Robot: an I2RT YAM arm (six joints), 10 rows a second.
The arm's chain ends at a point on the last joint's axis. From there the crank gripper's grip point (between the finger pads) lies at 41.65 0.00 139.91 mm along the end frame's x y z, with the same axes.
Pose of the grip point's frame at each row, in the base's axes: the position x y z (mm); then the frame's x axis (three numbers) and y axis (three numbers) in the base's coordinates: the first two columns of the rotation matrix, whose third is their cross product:
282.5 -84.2 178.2 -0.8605 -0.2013 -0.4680 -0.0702 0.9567 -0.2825
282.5 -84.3 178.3 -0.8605 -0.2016 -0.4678 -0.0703 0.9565 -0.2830
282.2 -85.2 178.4 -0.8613 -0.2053 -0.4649 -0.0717 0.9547 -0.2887
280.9 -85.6 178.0 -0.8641 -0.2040 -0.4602 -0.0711 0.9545 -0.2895
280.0 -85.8 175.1 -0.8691 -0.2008 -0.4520 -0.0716 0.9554 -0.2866
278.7 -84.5 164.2 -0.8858 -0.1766 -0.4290 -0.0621 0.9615 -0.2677
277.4 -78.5 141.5 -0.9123 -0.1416 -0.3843 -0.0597 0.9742 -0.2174
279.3 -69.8 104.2 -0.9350 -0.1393 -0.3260 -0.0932 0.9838 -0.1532
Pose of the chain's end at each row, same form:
247.7 -46.4 314.8 -0.8605 -0.2013 -0.4680 -0.0702 0.9567 -0.2825
247.8 -46.4 314.9 -0.8605 -0.2016 -0.4678 -0.0703 0.9565 -0.2830
247.7 -46.5 314.9 -0.8613 -0.2053 -0.4649 -0.0717 0.9547 -0.2887
247.2 -46.7 314.6 -0.8641 -0.2040 -0.4602 -0.0711 0.9545 -0.2895
247.7 -47.1 312.1 -0.8691 -0.2008 -0.4520 -0.0716 0.9554 -0.2866
251.3 -47.7 302.8 -0.8858 -0.1766 -0.4290 -0.0621 0.9615 -0.2677
258.7 -48.1 283.0 -0.9123 -0.1416 -0.3843 -0.0597 0.9742 -0.2174
270.4 -48.2 248.3 -0.9350 -0.1393 -0.3260 -0.0932 0.9838 -0.1532

